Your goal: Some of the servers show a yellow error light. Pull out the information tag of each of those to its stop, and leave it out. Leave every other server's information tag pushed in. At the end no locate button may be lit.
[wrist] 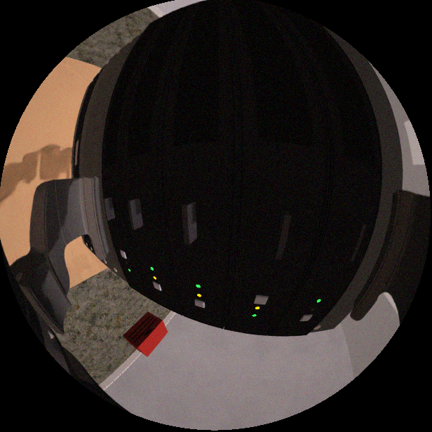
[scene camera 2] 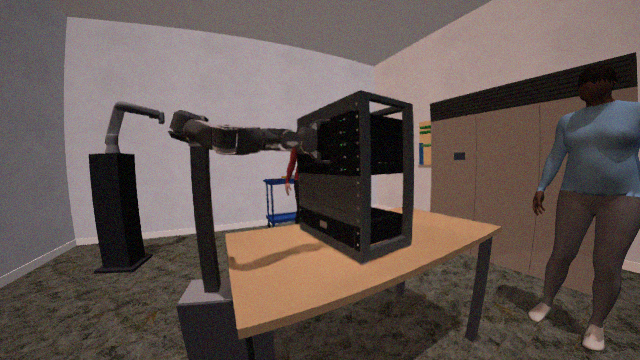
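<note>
You'd see my gripper in the pictures, and the wrist view has it too. There's a server rack in the pictures as well.
</note>
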